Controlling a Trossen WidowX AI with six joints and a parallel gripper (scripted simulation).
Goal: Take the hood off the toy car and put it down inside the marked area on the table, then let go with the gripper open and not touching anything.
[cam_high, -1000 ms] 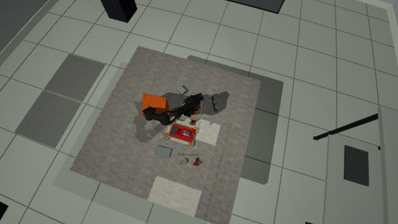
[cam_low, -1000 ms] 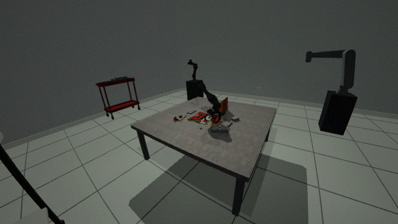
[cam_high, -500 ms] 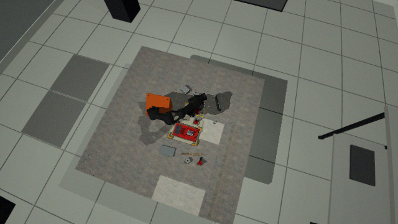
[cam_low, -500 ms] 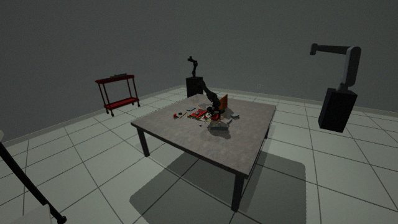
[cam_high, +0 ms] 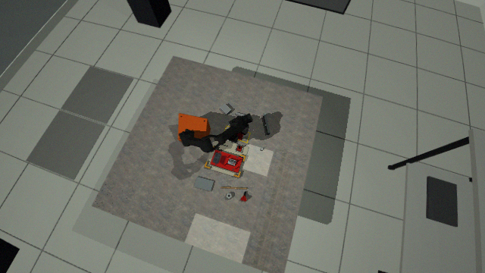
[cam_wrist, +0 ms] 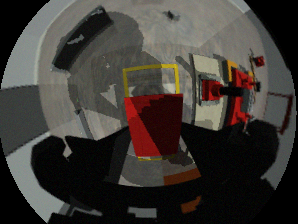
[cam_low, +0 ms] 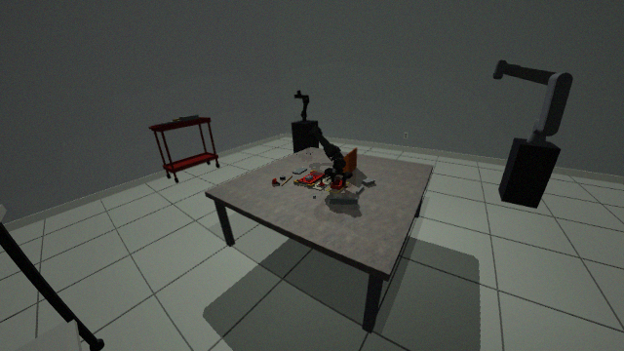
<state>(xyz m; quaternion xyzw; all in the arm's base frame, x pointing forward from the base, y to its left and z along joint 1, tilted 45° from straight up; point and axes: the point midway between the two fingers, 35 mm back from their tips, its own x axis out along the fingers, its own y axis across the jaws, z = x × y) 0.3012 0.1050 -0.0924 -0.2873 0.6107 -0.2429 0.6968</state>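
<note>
The car hood is 10 mm above my gripper tip. Round my gripper tip: thin stick 370 mm to the right, 110 mm ahead, 10 mm below.
</note>
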